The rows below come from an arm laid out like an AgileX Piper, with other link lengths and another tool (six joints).
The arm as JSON. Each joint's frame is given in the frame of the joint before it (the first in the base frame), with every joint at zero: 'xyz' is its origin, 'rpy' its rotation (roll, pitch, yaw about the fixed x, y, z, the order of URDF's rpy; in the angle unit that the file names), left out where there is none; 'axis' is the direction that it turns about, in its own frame. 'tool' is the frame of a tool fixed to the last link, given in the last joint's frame.
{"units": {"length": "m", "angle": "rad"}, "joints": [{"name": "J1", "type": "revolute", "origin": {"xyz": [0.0, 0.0, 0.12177], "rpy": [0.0, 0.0, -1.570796]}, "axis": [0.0, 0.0, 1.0]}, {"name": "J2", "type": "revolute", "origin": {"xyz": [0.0, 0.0, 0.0], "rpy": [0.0, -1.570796, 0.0]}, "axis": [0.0, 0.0, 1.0]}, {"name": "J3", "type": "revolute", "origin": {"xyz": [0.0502, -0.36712, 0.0]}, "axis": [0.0, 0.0, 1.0]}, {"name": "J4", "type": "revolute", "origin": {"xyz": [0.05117, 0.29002, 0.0], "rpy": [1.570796, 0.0, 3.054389]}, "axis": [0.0, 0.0, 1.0]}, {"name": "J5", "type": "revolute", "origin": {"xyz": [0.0, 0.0, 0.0], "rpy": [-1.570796, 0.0, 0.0]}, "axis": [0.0, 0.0, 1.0]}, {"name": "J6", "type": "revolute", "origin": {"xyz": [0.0, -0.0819, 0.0], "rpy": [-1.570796, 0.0, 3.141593]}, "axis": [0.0, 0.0, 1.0]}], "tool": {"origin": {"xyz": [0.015, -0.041, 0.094], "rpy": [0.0, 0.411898, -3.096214]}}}
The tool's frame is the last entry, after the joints.
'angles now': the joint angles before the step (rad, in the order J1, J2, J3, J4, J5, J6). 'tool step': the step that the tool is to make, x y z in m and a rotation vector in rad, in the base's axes. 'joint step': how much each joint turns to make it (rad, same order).
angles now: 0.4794 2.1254 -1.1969 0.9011 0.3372 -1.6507
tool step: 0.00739 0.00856 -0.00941 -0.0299 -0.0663 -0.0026
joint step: 0.0283 0.0220 -0.0100 0.0000 -0.0849 -0.0158
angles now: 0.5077 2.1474 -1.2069 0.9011 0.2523 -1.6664
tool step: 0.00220 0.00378 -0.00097 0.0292 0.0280 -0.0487
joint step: 0.0000 0.0091 -0.0048 0.0386 0.0017 0.0246
